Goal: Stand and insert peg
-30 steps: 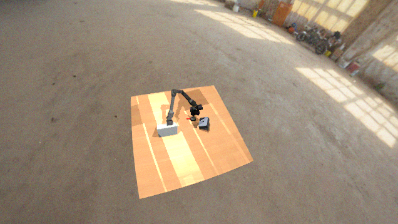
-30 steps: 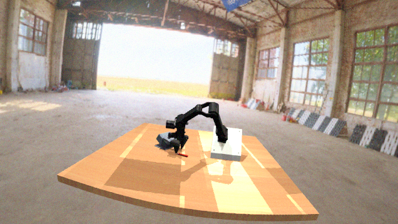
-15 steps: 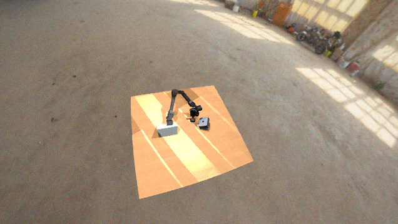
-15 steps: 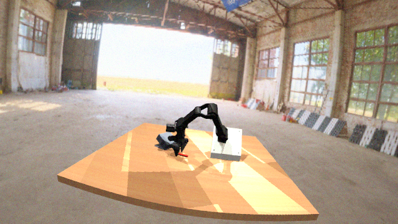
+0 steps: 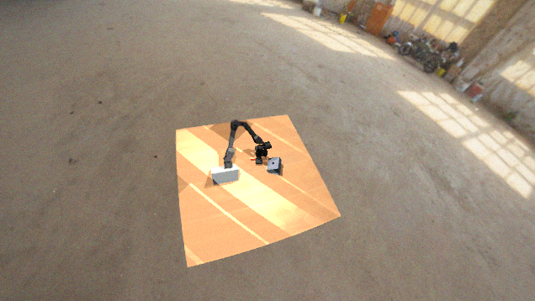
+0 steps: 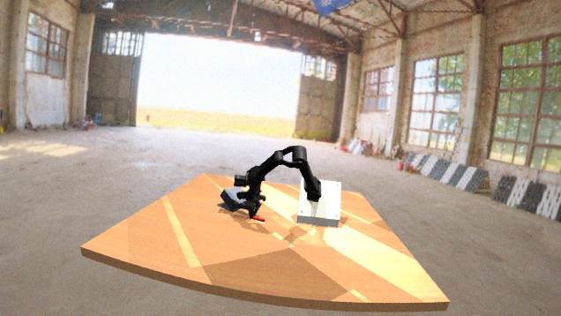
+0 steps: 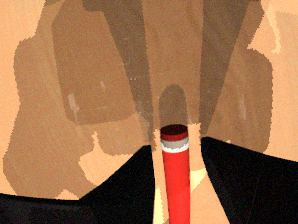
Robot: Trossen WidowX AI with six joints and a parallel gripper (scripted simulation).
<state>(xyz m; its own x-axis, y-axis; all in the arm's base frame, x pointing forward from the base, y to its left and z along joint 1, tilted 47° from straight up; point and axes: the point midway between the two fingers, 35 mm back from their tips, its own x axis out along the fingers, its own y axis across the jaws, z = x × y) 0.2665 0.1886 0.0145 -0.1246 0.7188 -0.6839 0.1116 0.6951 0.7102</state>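
My gripper tip is 1 cm past the red peg. Also, from my gripper tip: grey sloped panel 14 cm ahead, 10 cm to the right, 5 cm above.
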